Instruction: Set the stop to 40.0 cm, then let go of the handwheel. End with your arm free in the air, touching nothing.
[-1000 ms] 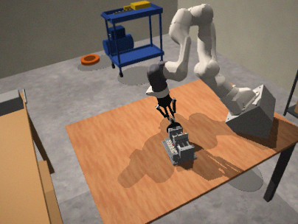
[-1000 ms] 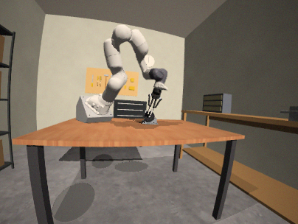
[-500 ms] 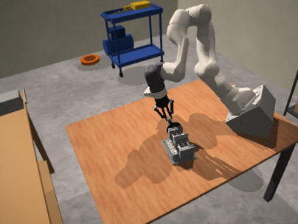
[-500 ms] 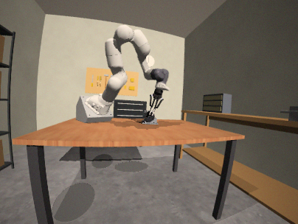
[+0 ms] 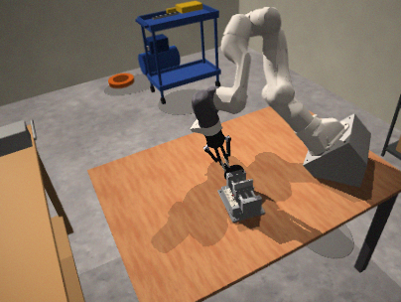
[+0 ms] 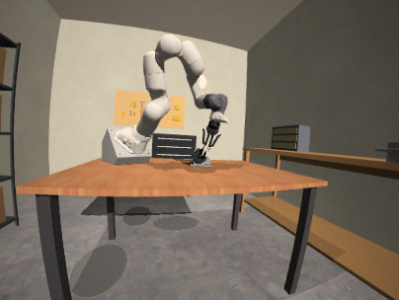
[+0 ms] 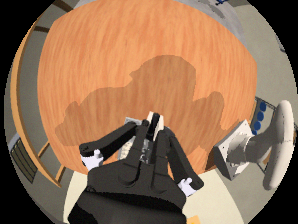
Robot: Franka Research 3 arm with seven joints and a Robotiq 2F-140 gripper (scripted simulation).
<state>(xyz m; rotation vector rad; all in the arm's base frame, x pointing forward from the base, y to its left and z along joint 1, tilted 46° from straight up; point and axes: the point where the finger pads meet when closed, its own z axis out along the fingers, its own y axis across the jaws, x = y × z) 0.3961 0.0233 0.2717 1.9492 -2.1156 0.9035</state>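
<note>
Right now the handwheel is 2 cm to the left of my hand, 2 cm below it and 1 cm behind it.
</note>
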